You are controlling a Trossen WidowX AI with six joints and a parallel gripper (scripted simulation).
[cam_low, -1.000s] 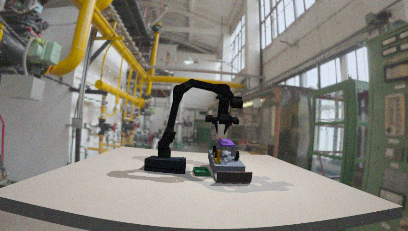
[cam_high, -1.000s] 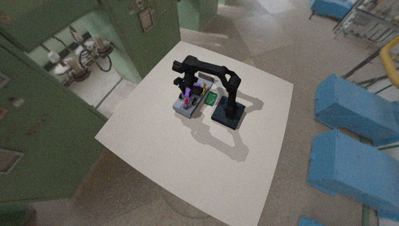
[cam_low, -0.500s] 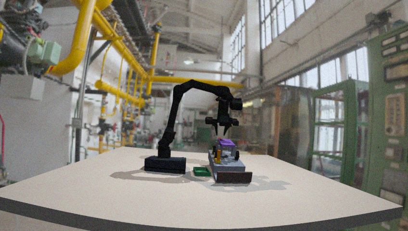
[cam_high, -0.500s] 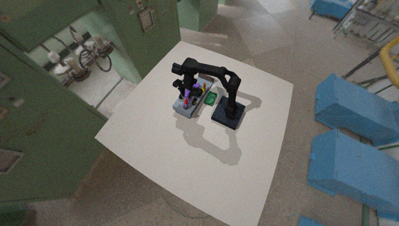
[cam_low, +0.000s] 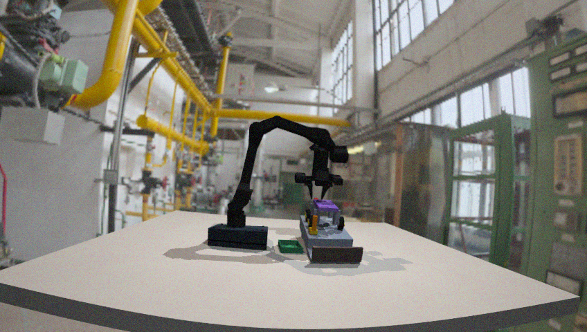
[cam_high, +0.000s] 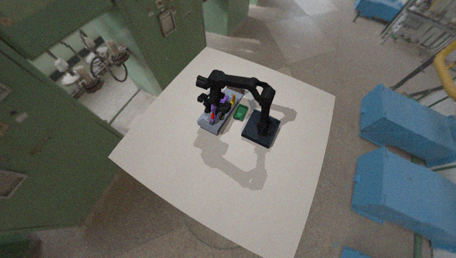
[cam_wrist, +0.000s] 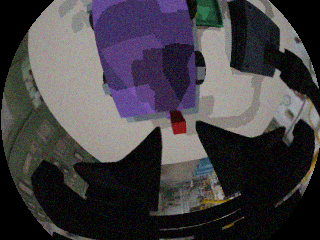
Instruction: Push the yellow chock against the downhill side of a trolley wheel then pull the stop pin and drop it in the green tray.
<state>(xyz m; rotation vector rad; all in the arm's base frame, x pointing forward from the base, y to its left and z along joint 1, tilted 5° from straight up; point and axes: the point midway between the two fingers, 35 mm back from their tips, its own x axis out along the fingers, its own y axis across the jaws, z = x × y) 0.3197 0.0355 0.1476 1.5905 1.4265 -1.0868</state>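
My gripper tip is now 10 mm to the right of the stop pin and 40 mm above it. From my gripper tip the other things lie so: trolley: 10 mm ahead, 90 mm to the right, 50 mm below; tray: 130 mm behind, 170 mm to the right, 180 mm below; yellow chock: 60 mm behind, 180 mm to the right, 80 mm below.
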